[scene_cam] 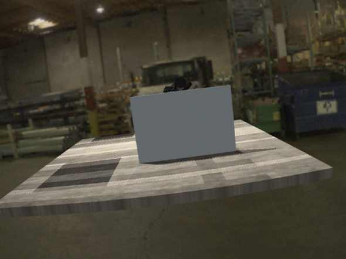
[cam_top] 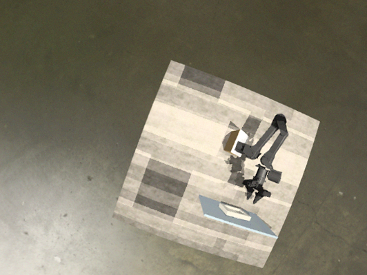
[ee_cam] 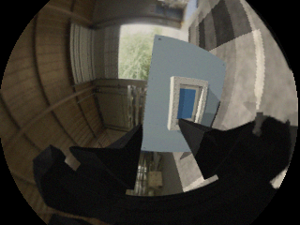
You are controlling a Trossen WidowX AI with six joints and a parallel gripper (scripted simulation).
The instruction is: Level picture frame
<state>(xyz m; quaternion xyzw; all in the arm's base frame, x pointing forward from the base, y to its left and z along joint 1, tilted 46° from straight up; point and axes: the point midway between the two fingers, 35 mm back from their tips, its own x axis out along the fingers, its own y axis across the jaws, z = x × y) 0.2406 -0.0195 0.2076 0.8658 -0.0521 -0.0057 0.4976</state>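
My gripper tip is now 130 mm short of the picture frame, 20 mm to the left of it and 110 mm above it. Round my gripper tip: pale blue wall panel 140 mm ahead, 130 mm below.
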